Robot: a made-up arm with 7 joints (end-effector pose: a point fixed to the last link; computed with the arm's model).
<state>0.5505 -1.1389 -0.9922 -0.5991 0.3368 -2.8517 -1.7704</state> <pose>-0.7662 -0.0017 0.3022 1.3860 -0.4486 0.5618</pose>
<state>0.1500 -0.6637 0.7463 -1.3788 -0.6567 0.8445 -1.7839</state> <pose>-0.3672 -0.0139 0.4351 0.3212 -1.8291 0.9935</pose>
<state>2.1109 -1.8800 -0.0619 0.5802 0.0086 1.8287 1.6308</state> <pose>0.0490 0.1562 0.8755 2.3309 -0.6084 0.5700</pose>
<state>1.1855 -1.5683 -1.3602 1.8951 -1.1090 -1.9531 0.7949</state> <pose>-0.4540 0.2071 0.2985 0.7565 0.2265 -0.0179</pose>
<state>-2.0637 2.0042 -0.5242 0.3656 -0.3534 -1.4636 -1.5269</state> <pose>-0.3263 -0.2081 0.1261 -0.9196 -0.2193 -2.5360</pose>
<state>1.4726 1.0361 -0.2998 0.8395 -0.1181 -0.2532 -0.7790</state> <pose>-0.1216 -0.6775 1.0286 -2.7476 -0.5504 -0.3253</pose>
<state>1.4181 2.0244 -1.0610 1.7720 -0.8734 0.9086 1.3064</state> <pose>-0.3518 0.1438 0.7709 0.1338 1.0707 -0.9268</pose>
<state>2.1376 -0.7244 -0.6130 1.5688 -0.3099 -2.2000 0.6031</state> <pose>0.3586 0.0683 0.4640 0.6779 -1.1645 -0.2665</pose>
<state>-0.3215 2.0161 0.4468 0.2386 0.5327 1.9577 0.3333</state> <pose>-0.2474 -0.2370 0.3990 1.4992 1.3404 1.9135</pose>
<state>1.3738 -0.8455 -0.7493 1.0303 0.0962 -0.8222 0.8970</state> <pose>-0.1359 -0.2510 0.0511 -0.9415 -0.0294 -1.5062</pose>
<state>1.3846 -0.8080 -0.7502 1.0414 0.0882 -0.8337 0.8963</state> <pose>-0.1280 -0.2712 0.0544 -0.9508 -0.0677 -1.5032</pose>
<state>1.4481 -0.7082 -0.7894 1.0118 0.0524 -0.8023 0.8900</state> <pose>-0.1299 -0.3650 0.0790 -1.1093 -0.1862 -1.4916</pose>
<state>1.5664 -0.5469 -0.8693 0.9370 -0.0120 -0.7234 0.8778</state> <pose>-0.1495 -0.5199 0.1633 -1.4343 -0.3738 -1.4861</pose>
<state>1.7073 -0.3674 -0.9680 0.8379 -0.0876 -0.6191 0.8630</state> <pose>-0.1982 -0.6514 0.3146 -1.8489 -0.5536 -1.4987</pose>
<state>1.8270 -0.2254 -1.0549 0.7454 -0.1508 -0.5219 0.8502</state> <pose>-0.2631 -0.7001 0.4629 -2.2268 -0.6537 -1.5157</pose>
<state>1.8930 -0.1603 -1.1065 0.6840 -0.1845 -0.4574 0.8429</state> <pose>-0.3061 -0.6977 0.5425 -2.4528 -0.6768 -1.5204</pose>
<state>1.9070 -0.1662 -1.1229 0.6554 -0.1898 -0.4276 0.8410</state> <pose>-0.3166 -0.6908 0.5568 -2.5159 -0.6698 -1.5157</pose>
